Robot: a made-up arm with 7 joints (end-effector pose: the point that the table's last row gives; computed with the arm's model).
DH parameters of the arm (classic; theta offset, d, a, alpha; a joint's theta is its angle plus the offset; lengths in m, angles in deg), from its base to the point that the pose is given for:
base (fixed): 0 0 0 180
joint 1: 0 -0.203 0 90
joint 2: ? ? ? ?
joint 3: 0 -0.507 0 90
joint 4: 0 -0.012 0 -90
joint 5: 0 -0.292 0 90
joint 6: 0 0 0 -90
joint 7: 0 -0.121 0 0
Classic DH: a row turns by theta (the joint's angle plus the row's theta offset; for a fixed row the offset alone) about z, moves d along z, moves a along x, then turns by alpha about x.
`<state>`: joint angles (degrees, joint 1 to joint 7).
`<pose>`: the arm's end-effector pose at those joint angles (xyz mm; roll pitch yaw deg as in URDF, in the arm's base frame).
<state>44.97 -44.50 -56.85 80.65 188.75 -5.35 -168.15</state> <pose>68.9 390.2 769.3 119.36 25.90 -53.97</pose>
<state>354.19 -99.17 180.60 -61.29 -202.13 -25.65 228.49</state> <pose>-778.9 -100.5 408.9 133.10 47.27 141.33</pose>
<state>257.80 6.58 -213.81 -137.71 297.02 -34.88 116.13</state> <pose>-218.6 136.8 380.0 0.33 -38.89 -161.55</pose>
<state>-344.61 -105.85 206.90 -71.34 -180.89 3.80 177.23</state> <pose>-726.6 16.1 373.5 152.07 30.71 160.68</pose>
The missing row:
joint 2: 0 -0.01 0 -90
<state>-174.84 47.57 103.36 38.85 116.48 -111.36 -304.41</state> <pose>-499.6 265.9 623.5 -16.87 -7.13 177.22</pose>
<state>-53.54 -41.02 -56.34 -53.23 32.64 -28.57 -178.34</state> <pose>-136.6 -671.5 598.8 1.86 70.64 98.49</pose>
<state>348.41 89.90 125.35 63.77 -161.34 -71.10 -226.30</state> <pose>597.2 -146.3 443.3 159.56 46.66 -165.36</pose>
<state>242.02 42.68 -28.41 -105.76 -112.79 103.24 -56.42</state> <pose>0.3 85.1 666.1 60.19 75.55 107.10</pose>
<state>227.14 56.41 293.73 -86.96 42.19 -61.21 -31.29</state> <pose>48.0 404.3 614.2 -112.99 -44.82 73.66</pose>
